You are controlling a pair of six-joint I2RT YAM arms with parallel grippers.
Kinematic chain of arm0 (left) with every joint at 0, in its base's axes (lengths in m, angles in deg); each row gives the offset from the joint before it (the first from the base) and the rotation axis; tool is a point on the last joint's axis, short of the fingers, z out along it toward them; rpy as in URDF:
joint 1: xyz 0 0 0.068 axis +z
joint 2: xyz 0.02 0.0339 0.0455 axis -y
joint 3: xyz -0.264 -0.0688 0 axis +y
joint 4: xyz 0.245 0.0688 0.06 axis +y
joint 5: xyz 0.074 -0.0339 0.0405 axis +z
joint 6: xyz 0.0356 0 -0.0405 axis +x
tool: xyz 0 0 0 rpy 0 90 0
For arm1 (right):
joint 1: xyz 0 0 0.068 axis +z
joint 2: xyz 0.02 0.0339 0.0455 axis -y
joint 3: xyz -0.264 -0.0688 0 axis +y
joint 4: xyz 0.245 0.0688 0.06 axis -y
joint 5: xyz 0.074 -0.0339 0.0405 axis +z
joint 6: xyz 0.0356 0 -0.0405 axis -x
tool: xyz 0 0 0 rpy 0 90 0
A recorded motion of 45 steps. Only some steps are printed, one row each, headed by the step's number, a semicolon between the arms.
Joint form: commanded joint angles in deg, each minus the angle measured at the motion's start. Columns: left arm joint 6, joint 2, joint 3, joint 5, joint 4, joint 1; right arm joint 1, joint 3, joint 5, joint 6, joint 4, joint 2.
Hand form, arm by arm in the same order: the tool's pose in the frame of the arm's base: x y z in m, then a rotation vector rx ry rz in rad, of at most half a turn. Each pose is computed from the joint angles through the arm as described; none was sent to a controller.
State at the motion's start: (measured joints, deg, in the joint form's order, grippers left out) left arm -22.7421 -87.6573 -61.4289 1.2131 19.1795 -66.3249; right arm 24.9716 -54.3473 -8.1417 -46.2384 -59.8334 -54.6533
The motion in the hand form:
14: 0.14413 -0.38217 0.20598 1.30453 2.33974 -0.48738; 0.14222 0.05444 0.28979 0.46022 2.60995 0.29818
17: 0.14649 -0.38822 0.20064 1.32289 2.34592 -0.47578; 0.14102 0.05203 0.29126 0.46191 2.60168 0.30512
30: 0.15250 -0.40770 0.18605 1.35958 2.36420 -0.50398; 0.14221 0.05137 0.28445 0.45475 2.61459 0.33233
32: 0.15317 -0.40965 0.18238 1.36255 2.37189 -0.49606; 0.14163 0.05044 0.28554 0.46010 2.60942 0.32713
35: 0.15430 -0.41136 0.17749 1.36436 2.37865 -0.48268; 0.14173 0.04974 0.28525 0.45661 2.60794 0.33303
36: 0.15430 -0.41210 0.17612 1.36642 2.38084 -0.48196; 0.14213 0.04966 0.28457 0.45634 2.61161 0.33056
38: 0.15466 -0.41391 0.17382 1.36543 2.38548 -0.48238; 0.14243 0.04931 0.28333 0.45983 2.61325 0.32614
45: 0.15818 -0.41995 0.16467 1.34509 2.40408 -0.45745; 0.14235 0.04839 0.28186 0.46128 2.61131 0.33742
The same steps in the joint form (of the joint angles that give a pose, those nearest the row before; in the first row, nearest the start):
14: 11.70 -21.58 -19.49 -1.17 10.97 -3.02; -3.21 1.87 4.67 5.41 -1.69 3.54
17: 12.23 -23.50 -21.09 -1.34 11.54 -2.99; -4.00 1.83 5.10 5.96 -1.78 4.14
30: 12.61 -28.98 -25.79 -3.64 11.85 -2.97; -4.82 3.44 6.92 6.69 -0.47 4.29
32: 12.57 -29.80 -26.26 -3.58 12.03 -2.98; -5.02 3.28 6.65 6.69 -0.69 4.49
35: 12.62 -30.70 -26.59 -3.31 12.03 -2.94; -5.37 3.43 7.04 7.08 -0.47 4.63
36: 12.60 -30.98 -26.72 -3.37 12.03 -2.97; -5.46 3.50 7.09 7.19 -0.48 4.49
38: 12.42 -31.56 -27.10 -3.45 11.98 -3.01; -5.61 3.74 7.01 7.22 -0.38 4.45
45: 11.62 -33.86 -28.65 -2.53 11.99 -2.93; -6.07 4.23 7.62 7.45 0.08 4.73

